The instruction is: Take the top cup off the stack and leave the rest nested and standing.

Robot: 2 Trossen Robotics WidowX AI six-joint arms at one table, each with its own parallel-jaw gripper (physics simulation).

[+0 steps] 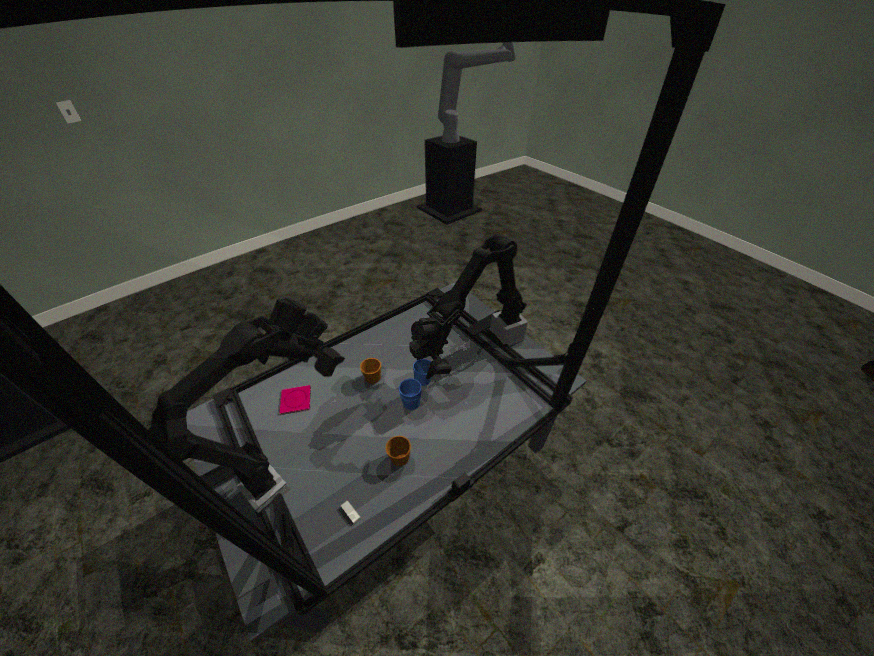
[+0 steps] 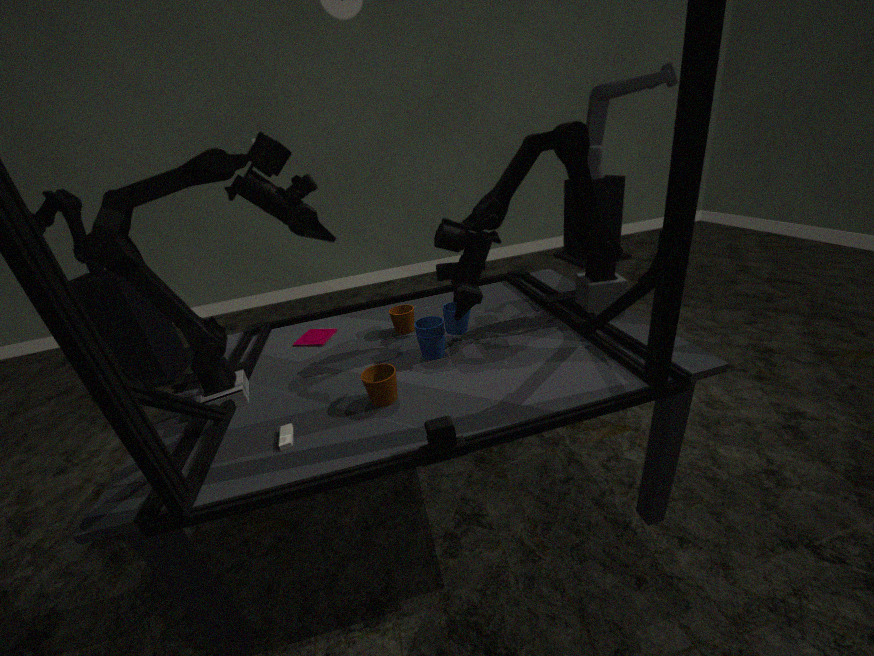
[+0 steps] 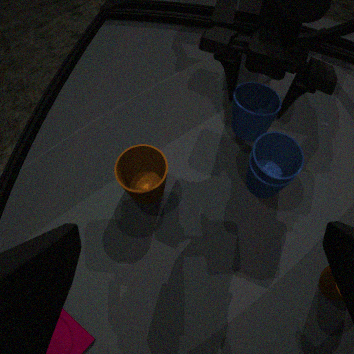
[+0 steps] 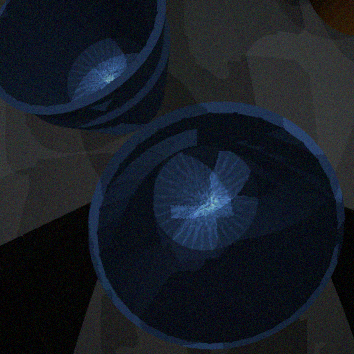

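Note:
My right gripper is shut on a single blue cup. It holds the cup upright, low at the table top; I cannot tell whether the cup touches it. Just beside it the remaining blue cups stand nested and upright, apart from the held cup. My left gripper is open and empty, raised high over the table's left part.
Two orange cups stand upright: one left of the blue cups, one nearer the front. A pink square lies flat at the left. A small white block lies near the front edge.

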